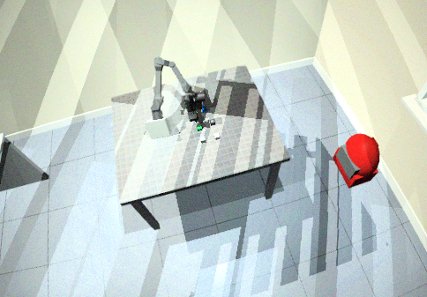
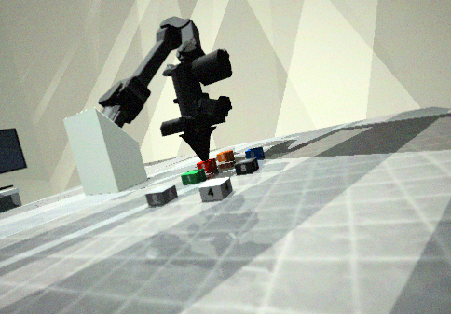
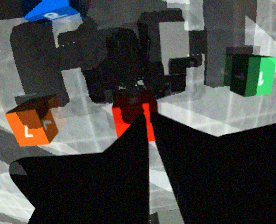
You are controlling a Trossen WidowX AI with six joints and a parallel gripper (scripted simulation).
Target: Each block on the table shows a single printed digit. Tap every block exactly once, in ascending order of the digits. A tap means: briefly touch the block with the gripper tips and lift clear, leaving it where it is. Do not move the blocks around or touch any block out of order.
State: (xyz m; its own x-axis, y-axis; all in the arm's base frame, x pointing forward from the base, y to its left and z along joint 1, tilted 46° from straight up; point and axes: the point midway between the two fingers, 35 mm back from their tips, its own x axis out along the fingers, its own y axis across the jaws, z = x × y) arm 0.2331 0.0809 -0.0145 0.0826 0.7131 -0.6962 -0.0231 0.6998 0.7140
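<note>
Now: the red block 1 cm to the left of my gripper tip and 1 cm below it. From my gripper tip the other things lie so: blue block: 9 cm ahead, 6 cm to the left, 1 cm below; green block: 10 cm to the right, 2 cm ahead, 1 cm below; orange block: 10 cm to the left, 1 cm below.
</note>
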